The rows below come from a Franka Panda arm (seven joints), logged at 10 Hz.
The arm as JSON. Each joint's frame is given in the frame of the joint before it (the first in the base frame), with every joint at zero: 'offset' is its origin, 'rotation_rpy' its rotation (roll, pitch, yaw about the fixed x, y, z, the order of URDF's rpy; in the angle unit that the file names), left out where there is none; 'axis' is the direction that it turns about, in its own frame. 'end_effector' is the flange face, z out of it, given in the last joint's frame.
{
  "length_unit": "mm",
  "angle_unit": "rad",
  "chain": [
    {
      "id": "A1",
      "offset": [
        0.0,
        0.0,
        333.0
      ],
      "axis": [
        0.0,
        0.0,
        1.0
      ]
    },
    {
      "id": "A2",
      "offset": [
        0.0,
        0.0,
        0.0
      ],
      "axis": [
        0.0,
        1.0,
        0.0
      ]
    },
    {
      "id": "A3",
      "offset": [
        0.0,
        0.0,
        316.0
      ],
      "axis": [
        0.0,
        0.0,
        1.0
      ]
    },
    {
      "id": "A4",
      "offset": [
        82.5,
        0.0,
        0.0
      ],
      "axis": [
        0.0,
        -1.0,
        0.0
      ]
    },
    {
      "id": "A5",
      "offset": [
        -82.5,
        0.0,
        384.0
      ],
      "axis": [
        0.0,
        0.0,
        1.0
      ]
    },
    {
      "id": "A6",
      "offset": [
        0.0,
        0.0,
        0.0
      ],
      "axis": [
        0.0,
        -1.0,
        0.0
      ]
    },
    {
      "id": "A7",
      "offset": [
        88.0,
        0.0,
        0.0
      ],
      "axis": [
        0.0,
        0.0,
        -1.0
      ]
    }
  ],
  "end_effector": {
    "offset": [
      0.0,
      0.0,
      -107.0
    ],
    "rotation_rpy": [
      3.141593,
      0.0,
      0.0
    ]
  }
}
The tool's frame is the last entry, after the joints.
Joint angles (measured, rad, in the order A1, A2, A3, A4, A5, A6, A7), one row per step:
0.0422, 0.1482, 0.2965, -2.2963, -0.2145, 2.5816, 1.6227
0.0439, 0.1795, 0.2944, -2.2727, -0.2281, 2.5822, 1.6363
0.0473, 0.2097, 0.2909, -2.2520, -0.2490, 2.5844, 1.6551
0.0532, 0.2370, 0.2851, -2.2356, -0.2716, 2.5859, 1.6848
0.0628, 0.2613, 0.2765, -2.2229, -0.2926, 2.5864, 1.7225
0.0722, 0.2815, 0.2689, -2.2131, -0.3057, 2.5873, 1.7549
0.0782, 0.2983, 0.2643, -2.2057, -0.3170, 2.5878, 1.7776
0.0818, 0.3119, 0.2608, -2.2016, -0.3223, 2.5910, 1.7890
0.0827, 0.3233, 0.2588, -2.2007, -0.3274, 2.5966, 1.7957
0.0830, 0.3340, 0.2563, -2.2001, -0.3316, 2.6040, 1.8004
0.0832, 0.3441, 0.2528, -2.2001, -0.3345, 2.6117, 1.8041
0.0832, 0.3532, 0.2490, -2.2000, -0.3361, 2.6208, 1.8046
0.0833, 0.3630, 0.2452, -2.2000, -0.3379, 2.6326, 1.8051
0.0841, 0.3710, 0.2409, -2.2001, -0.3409, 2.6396, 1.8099
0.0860, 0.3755, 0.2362, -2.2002, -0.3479, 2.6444, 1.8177
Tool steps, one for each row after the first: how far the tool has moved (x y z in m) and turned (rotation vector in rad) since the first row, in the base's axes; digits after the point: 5 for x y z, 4 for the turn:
0.00651, 0.00215, -0.00653, 0.0005, 0.0049, -0.0045
0.01200, 0.00433, -0.01384, -0.0030, 0.0080, -0.0079
0.01594, 0.00619, -0.02177, -0.0081, 0.0121, -0.0204
0.01841, 0.00810, -0.03000, -0.0134, 0.0173, -0.0408
0.01998, 0.01007, -0.03724, -0.0158, 0.0228, -0.0611
0.02094, 0.01158, -0.04359, -0.0188, 0.0282, -0.0735
0.02145, 0.01219, -0.04923, -0.0193, 0.0334, -0.0802
0.02139, 0.01206, -0.05465, -0.0194, 0.0376, -0.0831
0.02158, 0.01141, -0.05966, -0.0185, 0.0403, -0.0856
0.02181, 0.01013, -0.06460, -0.0173, 0.0432, -0.0892
0.02233, 0.00866, -0.06884, -0.0150, 0.0442, -0.0909
0.02288, 0.00740, -0.07325, -0.0114, 0.0439, -0.0921
0.02312, 0.00596, -0.07721, -0.0107, 0.0452, -0.0968
0.02334, 0.00487, -0.07950, -0.0125, 0.0437, -0.1007

